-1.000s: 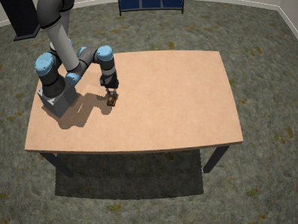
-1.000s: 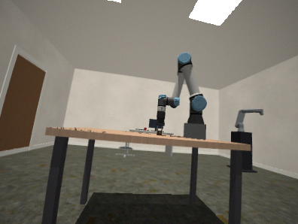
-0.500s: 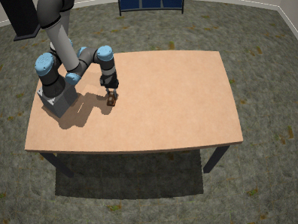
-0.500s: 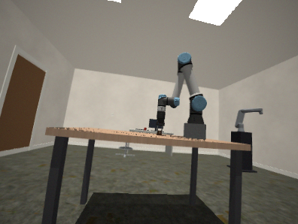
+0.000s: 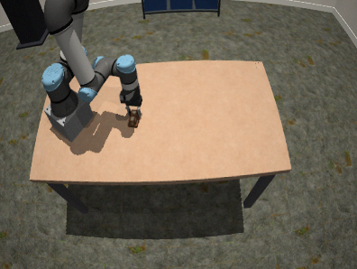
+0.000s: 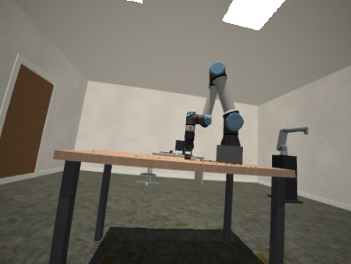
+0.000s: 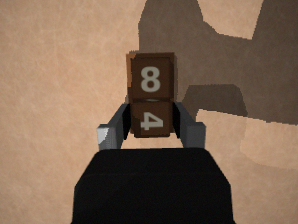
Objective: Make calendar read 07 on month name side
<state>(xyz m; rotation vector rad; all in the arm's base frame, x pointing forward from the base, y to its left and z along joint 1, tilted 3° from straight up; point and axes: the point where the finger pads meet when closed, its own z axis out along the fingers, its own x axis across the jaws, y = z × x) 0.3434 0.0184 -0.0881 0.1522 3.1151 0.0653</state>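
The brown calendar tray is 3 cm below my hand and 2 cm to the right of it.
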